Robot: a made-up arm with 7 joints. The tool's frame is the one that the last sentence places.
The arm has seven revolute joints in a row. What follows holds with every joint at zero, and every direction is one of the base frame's. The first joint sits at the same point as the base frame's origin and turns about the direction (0, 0.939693, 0.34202), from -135 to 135 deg. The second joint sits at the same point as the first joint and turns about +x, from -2.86 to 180 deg. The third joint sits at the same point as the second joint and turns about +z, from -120 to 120 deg. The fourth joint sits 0.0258 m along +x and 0.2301 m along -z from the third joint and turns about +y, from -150 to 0.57 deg. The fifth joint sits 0.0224 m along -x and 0.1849 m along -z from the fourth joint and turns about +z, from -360 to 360 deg. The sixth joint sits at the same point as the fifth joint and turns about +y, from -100 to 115 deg. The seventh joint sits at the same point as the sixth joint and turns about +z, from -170 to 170 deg. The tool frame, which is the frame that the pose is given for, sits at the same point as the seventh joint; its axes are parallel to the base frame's.
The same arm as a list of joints. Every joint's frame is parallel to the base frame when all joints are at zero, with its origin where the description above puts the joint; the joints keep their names.
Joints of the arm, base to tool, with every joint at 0 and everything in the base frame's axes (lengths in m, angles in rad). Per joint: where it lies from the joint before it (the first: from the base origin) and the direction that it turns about. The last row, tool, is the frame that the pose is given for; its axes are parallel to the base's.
joint 1: xyz 0 0 0 axis 0 0.9397 0.342
joint 2: xyz 0 0 0 axis 1 0 0
joint 3: xyz 0 0 0 axis 0 0 1
joint 4: xyz 0.0258 0 -0.2301 axis 0 1 0
joint 5: xyz -0.0224 0 -0.1849 axis 0 0 1
joint 6: xyz 0 0 0 axis 0 1 0
joint 7: xyz 0 0 0 axis 0 0 1
tool: xyz 0 0 0
Joint limits (rad, base to tool): -2.3562..2.3562 -0.0499..3.1416 -2.0944..2.0944 -2.618..0.0099 -6.2832..6.2832 -1.7453..2.0071 -2.9671..2.9671

